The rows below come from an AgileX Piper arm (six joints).
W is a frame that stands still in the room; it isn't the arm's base.
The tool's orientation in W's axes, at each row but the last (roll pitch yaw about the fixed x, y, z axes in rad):
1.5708 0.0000 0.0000
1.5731 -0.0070 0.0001
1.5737 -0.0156 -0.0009
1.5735 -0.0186 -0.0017
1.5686 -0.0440 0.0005
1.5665 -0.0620 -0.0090
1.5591 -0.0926 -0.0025
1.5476 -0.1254 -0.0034
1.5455 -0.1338 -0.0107
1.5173 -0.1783 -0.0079
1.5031 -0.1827 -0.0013
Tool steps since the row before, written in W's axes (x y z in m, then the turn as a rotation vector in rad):
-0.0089 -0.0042 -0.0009 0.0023 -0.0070 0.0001
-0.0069 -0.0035 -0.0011 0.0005 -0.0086 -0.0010
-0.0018 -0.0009 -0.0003 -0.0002 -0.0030 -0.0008
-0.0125 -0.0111 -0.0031 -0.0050 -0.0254 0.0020
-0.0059 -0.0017 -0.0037 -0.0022 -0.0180 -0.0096
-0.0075 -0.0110 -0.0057 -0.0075 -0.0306 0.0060
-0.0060 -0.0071 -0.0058 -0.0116 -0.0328 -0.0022
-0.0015 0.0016 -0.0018 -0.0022 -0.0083 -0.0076
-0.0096 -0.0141 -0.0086 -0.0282 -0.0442 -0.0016
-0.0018 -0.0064 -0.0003 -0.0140 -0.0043 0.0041
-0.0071 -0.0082 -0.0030 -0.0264 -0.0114 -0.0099
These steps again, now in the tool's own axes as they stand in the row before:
-0.0089 -0.0009 0.0042 0.0023 0.0001 0.0070
-0.0069 -0.0010 0.0035 0.0005 -0.0010 0.0086
-0.0018 -0.0003 0.0009 -0.0002 -0.0008 0.0030
-0.0125 -0.0028 0.0111 -0.0049 0.0022 0.0254
-0.0061 -0.0034 0.0017 -0.0026 -0.0095 0.0180
-0.0077 -0.0053 0.0110 -0.0068 0.0063 0.0307
-0.0065 -0.0053 0.0071 -0.0117 -0.0015 0.0328
-0.0017 -0.0016 -0.0016 -0.0031 -0.0075 0.0081
-0.0105 -0.0076 0.0140 -0.0277 0.0010 0.0445
-0.0018 -0.0003 0.0064 -0.0130 0.0063 0.0048
-0.0075 -0.0022 0.0081 -0.0277 -0.0057 0.0111

